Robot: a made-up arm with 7 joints.
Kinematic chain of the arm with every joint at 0, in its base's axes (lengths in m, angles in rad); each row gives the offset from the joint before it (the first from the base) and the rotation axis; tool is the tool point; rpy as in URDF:
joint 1: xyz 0 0 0.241 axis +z
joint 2: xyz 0 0 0 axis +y
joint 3: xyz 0 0 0.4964 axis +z
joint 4: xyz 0.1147 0 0 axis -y
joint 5: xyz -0.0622 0 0.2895 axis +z
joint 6: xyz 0 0 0 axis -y
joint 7: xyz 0.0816 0 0 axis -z
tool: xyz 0 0 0 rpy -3.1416 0 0
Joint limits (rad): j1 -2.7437..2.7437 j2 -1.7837..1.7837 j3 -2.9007..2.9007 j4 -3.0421..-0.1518 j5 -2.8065..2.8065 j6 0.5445..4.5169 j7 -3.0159..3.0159
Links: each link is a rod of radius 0.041 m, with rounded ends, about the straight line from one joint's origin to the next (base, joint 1, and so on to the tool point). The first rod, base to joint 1, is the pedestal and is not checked.
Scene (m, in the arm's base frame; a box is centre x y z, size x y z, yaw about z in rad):
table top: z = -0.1
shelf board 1: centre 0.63 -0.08 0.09 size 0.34 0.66 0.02 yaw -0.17
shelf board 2: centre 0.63 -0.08 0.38 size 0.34 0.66 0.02 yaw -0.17
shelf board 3: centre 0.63 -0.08 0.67 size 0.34 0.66 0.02 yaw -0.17
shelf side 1: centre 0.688 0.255 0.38 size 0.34 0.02 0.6 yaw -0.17
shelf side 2: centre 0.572 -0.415 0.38 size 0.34 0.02 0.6 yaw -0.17
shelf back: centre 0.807 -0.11 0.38 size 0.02 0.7 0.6 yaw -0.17
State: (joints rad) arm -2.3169 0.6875 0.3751 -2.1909 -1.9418 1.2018 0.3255
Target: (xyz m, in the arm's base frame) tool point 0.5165 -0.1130 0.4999
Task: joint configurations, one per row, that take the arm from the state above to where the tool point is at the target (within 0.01 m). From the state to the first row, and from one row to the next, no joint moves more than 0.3 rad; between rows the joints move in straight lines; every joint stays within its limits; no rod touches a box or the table.
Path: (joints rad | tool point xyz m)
1: -2.0383 0.4411 0.4949 -2.3151 -1.9331 1.2178 0.3255 | -0.0555 -0.5147 0.3457
2: -1.7597 0.1947 0.6148 -2.4393 -1.9244 1.2337 0.3255 | 0.1364 -0.4238 0.4319
3: -1.4811 -0.0518 0.7346 -2.5635 -1.9157 1.2497 0.3255 | 0.2574 -0.2600 0.4838
4: -1.2025 -0.2982 0.8545 -2.6877 -1.9071 1.2657 0.3255 | 0.2861 -0.0734 0.4999
5: -1.1881 -0.0625 0.9716 -2.5003 -1.9254 1.2920 0.3255 | 0.3714 -0.0900 0.4988
6: -1.1737 0.1732 1.0888 -2.3129 -1.9438 1.3183 0.3255 | 0.4488 -0.1001 0.4977
7: -1.1594 0.4089 1.2060 -2.1255 -1.9622 1.3446 0.3255 | 0.5165 -0.1130 0.4999

